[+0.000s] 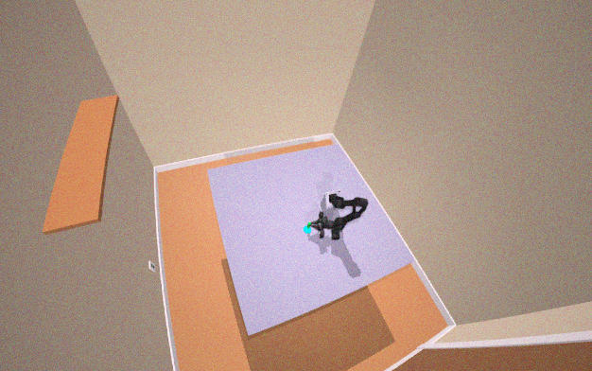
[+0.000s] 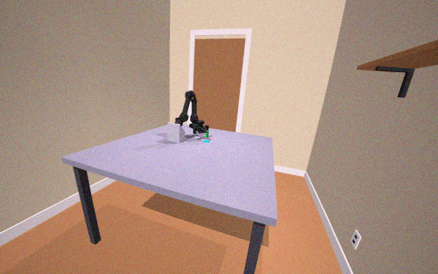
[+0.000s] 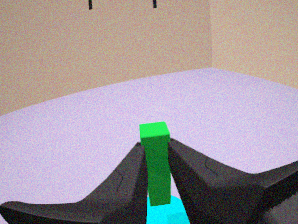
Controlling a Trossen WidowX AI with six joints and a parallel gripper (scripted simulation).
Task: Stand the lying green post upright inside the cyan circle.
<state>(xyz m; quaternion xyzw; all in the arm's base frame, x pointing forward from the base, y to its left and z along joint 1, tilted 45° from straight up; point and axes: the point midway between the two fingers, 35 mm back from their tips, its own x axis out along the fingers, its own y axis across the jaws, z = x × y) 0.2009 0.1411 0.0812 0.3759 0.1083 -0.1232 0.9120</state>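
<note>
My gripper tip is now 90 mm above the cyan circle. From my gripper tip the other things lie so: green post 20 mm below.
</note>
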